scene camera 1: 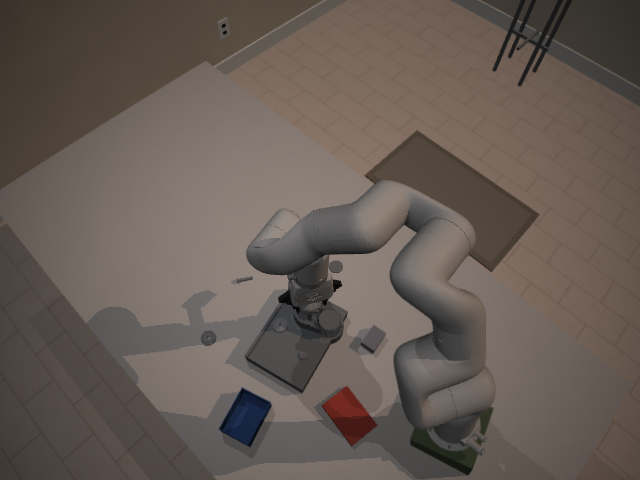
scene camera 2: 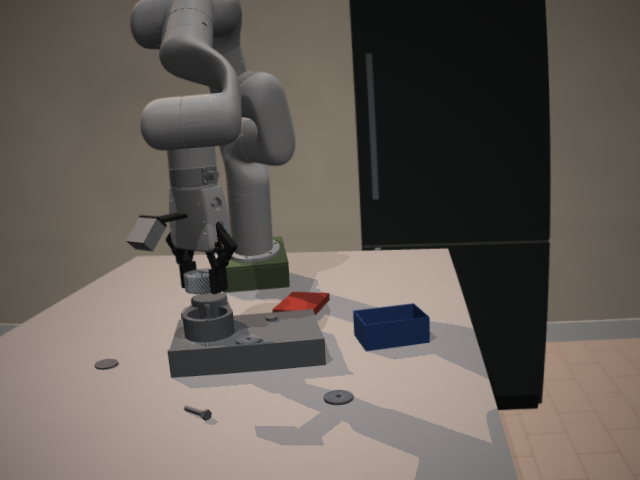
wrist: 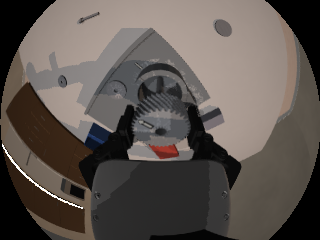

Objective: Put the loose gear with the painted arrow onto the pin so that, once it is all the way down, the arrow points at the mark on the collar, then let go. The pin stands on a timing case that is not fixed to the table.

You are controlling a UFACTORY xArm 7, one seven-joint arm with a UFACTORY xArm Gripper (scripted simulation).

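My gripper is visible to me, and I find it both in scene camera 1 and in the wrist view. I can see a gear as well. There is also a grey timing case, and with it I see a blue bin.
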